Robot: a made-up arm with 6 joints.
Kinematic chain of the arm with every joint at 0, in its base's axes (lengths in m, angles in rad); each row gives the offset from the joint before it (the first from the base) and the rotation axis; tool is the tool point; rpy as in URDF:
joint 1: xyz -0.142 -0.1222 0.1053 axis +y
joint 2: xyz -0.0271 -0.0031 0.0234 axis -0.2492 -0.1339 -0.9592
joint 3: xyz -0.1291 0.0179 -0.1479 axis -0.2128 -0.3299 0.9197
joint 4: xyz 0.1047 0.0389 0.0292 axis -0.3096 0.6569 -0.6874
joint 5: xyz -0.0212 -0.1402 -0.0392 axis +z
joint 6: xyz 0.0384 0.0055 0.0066 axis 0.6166 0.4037 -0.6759
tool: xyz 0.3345 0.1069 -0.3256 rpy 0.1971 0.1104 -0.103
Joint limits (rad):
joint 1: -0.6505..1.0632
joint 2: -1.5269..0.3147
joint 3: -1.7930..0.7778
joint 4: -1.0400..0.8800
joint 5: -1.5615..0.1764
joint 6: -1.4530..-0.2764
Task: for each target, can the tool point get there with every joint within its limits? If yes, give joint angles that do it. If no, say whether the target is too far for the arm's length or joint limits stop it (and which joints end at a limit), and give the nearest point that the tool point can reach.
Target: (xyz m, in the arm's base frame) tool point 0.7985 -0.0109 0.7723
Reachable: no: too far | nearest point 0.3675 -0.0425 0.3911 | short by 0.576 m
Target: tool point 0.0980 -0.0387 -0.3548
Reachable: yes | joints 0.5934 0.0756 0.1384 -0.3769 -0.4796 -1.2628
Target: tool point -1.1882 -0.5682 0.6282
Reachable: no: too far | nearest point -0.8755 -0.4102 0.4150 | short by 0.410 m
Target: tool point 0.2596 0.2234 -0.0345
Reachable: yes | joints -0.4894 -0.8410 0.1800 -0.2098 -0.8172 -1.3394
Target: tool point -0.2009 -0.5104 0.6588
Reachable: no: joint limits stop it (at a limit: joint 1, joint 3, joint 4, joint 5) | nearest point -0.2920 -0.5129 0.6206 | short by 0.099 m
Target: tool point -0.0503 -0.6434 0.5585
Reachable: no: joint limits stop it (at a limit: joint 1, joint 3, joint 4, joint 5) | nearest point -0.2400 -0.6459 0.4915 | short by 0.201 m
